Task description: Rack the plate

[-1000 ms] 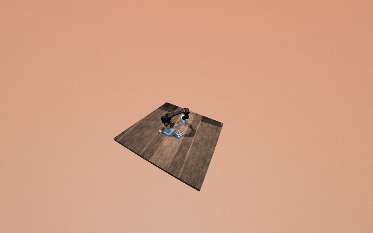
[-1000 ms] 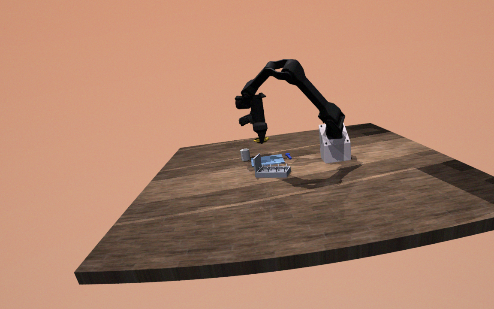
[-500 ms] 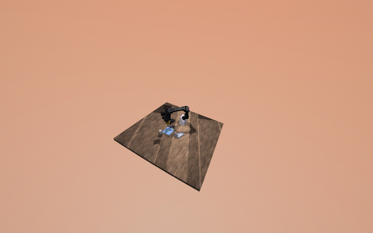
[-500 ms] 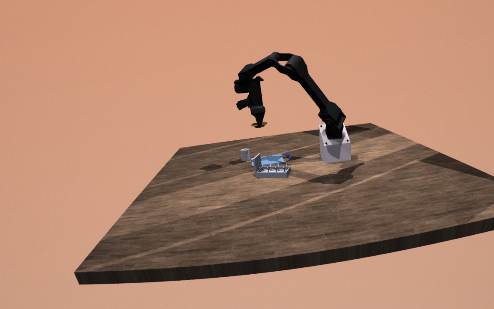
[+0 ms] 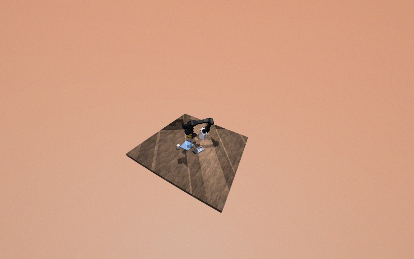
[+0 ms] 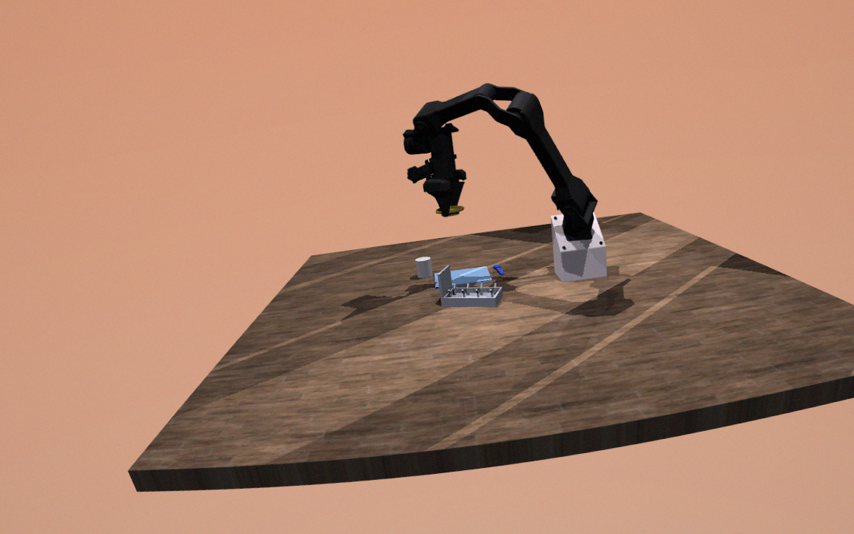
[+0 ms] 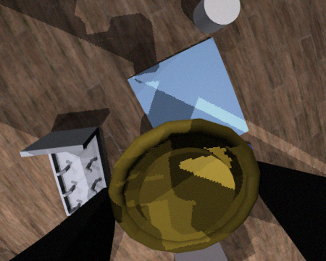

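Now: gripper tip 17 cm above the grey dish rack, 14 cm to the right of it and 3 cm past it. Also, from my gripper tip: light blue mat: 19 cm below, 5 cm to the right, 1 cm behind; grey cup: 17 cm below, 12 cm to the right, 10 cm ahead; yellow plate: 1 cm above.
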